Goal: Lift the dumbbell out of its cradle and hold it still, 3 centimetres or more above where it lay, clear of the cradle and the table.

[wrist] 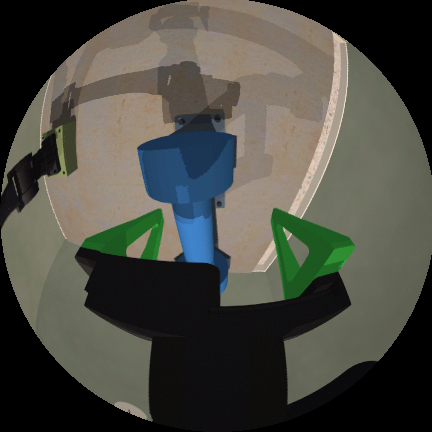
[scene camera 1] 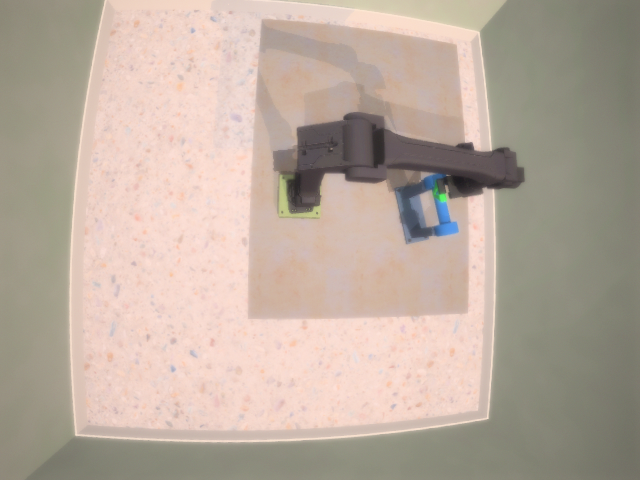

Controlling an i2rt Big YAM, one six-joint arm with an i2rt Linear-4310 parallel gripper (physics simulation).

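Where they show: gripper, fingertip midpoint: [wrist: 216, 213] [scene camera 1: 446, 192]; arm's base, link origin: [wrist: 51, 154] [scene camera 1: 299, 196].
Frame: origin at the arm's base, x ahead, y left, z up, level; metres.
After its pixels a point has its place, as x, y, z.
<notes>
The blue dumbbell [scene camera 1: 443, 210] {0.436, -0.115, 0.178} [wrist: 196, 237] {0.443, -0.082, 0.179} rests in its cradle, with a thick round head at each end of its bar. The blue-grey cradle [scene camera 1: 404, 214] {0.407, -0.095, -0.047} [wrist: 221, 123] {0.476, 0.001, -0.046} stands on the table mat, its base plate to the left of the dumbbell in the scene view; in the wrist view the dumbbell hides much of it. My gripper [scene camera 1: 439, 190] {0.459, -0.058, 0.174} [wrist: 216, 213] {0.459, -0.058, 0.174} is open, its green fingers wide apart at the dumbbell's upper end in the scene view. In the wrist view the bar shows between the fingers, nearer the left one, with no contact visible. I cannot tell the fingertips' exact height against the bar.
The arm's yellow-green base plate [scene camera 1: 283, 204] {-0.061, -0.024, -0.003} [wrist: 70, 150] {0.075, -0.017, -0.031} is left of the cradle. The arm [scene camera 1: 429, 155] {0.207, -0.048, 0.509} reaches across above it. A grey-brown mat [scene camera 1: 330, 279] {0.085, -0.314, -0.054} lies on the speckled table [scene camera 1: 170, 310], whose raised rim [scene camera 1: 490, 310] runs close to the dumbbell's right.
</notes>
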